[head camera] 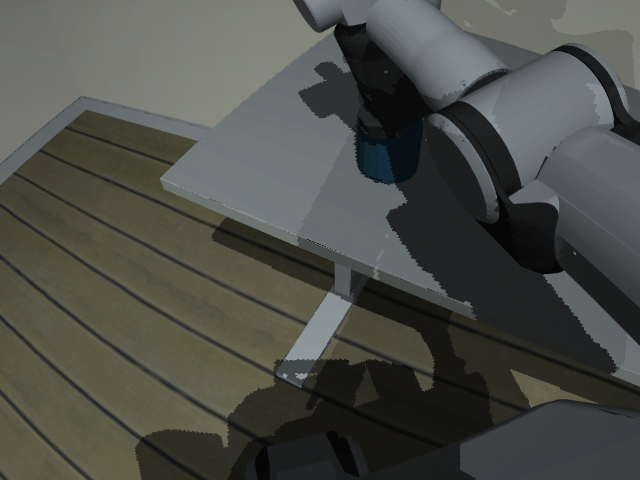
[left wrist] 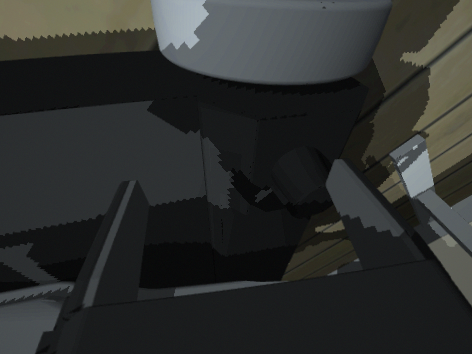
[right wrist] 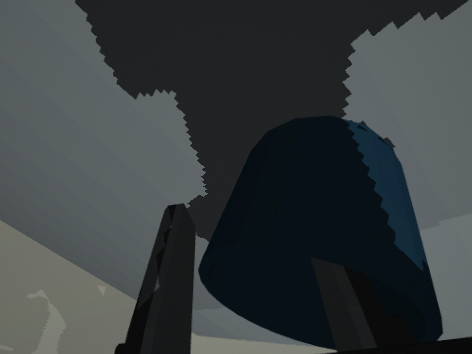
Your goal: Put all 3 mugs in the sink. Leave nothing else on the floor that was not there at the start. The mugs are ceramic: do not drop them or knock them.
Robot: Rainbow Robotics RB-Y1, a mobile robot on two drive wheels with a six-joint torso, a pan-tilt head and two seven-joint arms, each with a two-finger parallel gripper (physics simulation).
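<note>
A blue mug stands on the grey table. My right gripper is at the mug's top, partly open, with nothing gripped. In the right wrist view, one finger is outside the mug at its left; the other overlaps the mug's open end and looks to be inside the rim. The mug's handle cannot be made out clearly. In the head view, the dark gripper hides the rim and the fingertips. My left gripper is wide open and empty, above the robot's dark base. The other two mugs and the sink do not show.
The table's near edge runs diagonally across the head view. A pale table leg with a flat foot stands on the wooden floor. The robot's dark base lies below the left fingers. Walls rise behind the table.
</note>
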